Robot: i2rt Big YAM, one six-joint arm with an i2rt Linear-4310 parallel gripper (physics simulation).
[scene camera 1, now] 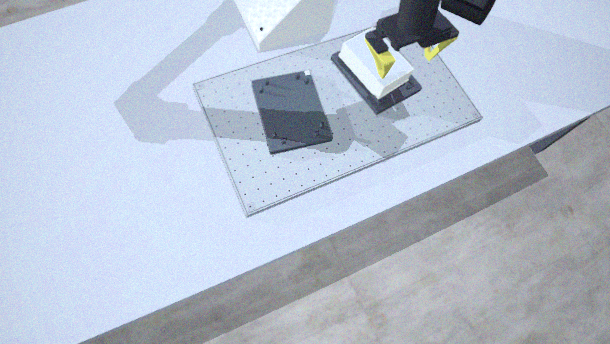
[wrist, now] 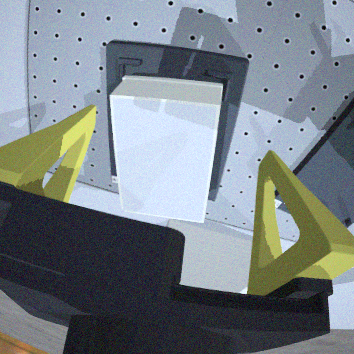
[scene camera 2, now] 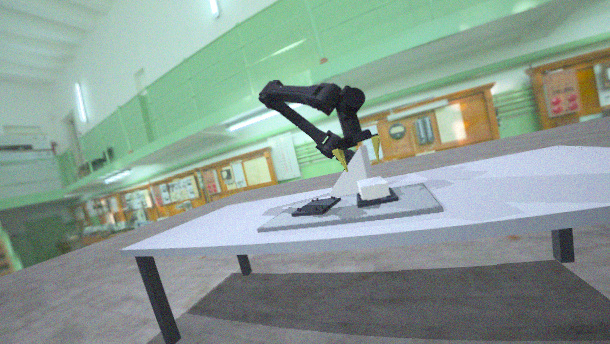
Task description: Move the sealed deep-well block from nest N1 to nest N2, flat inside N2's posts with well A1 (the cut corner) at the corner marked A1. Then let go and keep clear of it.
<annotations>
gripper: open, holds nothing
a white block [scene camera 1: 355, 53]: on a dark nest plate [scene camera 1: 411, 87]
</annotations>
